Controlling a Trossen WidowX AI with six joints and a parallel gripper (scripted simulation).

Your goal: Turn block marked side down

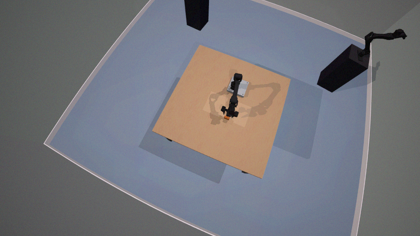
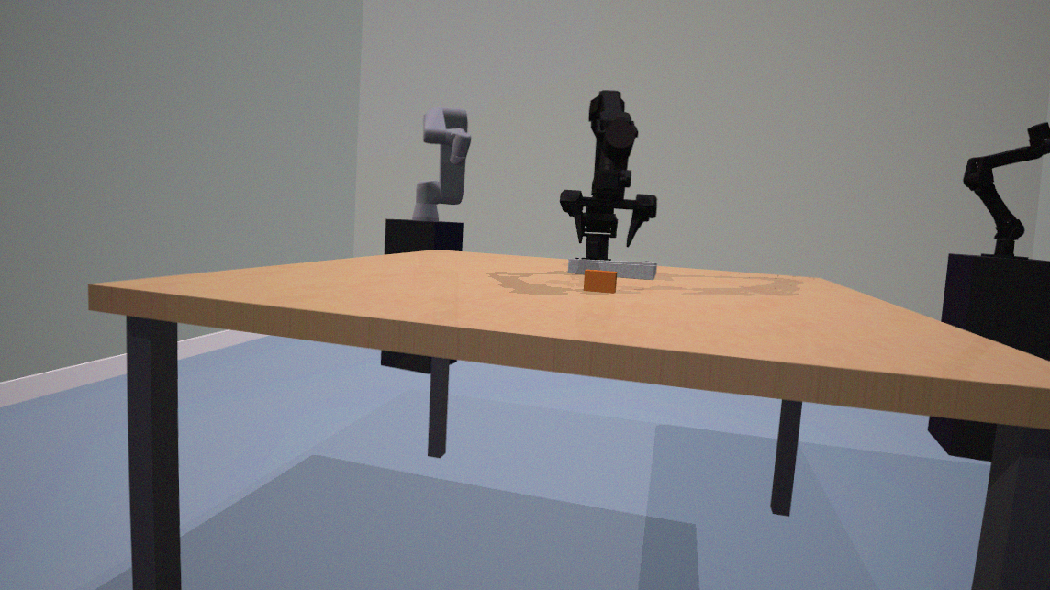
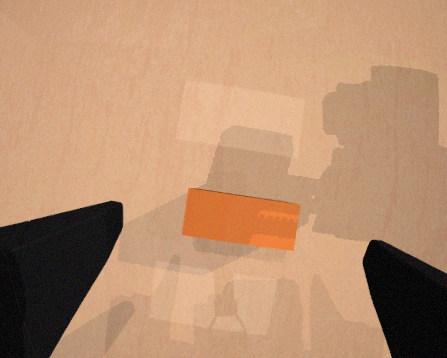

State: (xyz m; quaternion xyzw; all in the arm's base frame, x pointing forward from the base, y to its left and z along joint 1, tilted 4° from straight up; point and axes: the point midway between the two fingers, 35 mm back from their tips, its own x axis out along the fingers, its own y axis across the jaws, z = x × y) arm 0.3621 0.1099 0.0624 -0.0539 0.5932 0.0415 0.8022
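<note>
Now: gripper tip 10 mm past the block and 70 mm above it.
</note>
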